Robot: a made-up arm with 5 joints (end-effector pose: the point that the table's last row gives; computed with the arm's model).
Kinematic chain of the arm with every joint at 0, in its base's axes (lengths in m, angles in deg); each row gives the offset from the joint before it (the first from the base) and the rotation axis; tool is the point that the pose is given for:
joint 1: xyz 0 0 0.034 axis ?
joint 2: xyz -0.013 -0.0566 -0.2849 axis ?
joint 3: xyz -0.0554 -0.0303 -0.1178 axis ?
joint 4: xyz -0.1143 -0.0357 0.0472 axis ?
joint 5: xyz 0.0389 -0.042 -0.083 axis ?
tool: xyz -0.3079 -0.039 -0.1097
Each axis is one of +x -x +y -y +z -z.
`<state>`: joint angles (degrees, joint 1 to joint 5).
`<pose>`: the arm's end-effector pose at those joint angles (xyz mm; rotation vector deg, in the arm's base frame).
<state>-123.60 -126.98 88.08 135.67 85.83</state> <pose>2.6 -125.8 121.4 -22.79 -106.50 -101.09</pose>
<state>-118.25 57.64 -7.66 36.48 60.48</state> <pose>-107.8 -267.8 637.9 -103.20 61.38 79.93</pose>
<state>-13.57 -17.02 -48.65 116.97 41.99</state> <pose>-188.3 250.9 -406.1 20.08 35.49 -110.86</pose>
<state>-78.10 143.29 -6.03 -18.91 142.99</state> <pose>-170.9 77.3 425.4 46.81 72.18 -66.25</pose>
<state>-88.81 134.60 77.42 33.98 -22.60</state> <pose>-468.8 46.0 319.0 -148.22 17.16 8.27</pose>
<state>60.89 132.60 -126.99 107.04 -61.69</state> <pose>352.9 -212.0 -128.4 11.96 -82.78 103.32</pose>
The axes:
joint 1: -y
joint 2: -x
joint 3: +y
joint 4: -z
joint 5: -x

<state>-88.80 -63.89 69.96 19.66 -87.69</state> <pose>-133.5 -179.7 292.4 -59.80 -94.99 116.70</pose>
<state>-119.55 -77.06 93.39 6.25 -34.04</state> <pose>-140.9 -334.2 336.9 -69.08 -103.69 51.39</pose>
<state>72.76 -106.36 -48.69 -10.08 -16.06</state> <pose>227.6 465.3 -244.8 124.48 -90.56 44.31</pose>
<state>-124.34 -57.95 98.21 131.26 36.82</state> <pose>-12.0 117.3 238.0 65.03 -94.56 -68.88</pose>
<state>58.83 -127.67 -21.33 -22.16 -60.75</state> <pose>-51.6 318.8 -372.2 -133.17 33.68 -85.90</pose>
